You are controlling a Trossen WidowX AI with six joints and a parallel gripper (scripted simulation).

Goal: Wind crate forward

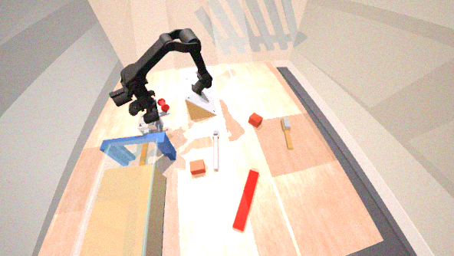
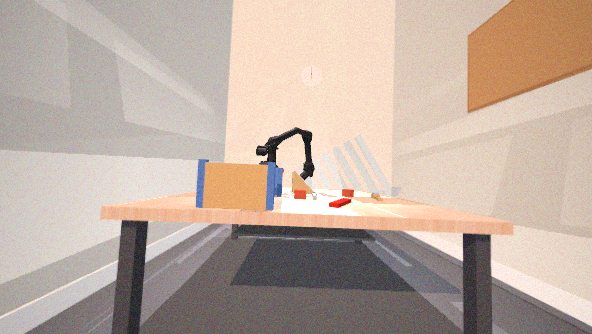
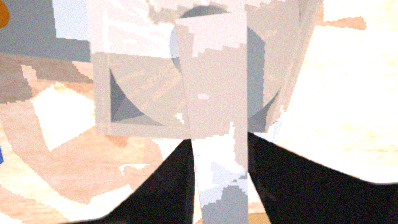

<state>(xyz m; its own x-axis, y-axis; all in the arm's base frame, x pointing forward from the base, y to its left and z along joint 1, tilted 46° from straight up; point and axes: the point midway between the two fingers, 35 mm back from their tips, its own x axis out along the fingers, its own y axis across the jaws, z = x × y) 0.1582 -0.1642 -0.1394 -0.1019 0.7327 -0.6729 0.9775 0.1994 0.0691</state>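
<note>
Right now my gripper tip is 20 mm below the grey crank arm and 10 mm to the right of it. From my gripper tip the other things lie so: blue steel frame: 170 mm ahead, 60 mm to the right, 20 mm above; then grey winch: 60 mm below, 50 mm to the right, 10 mm behind; then red grip: 50 mm to the left, 50 mm above, 10 mm behind.
</note>
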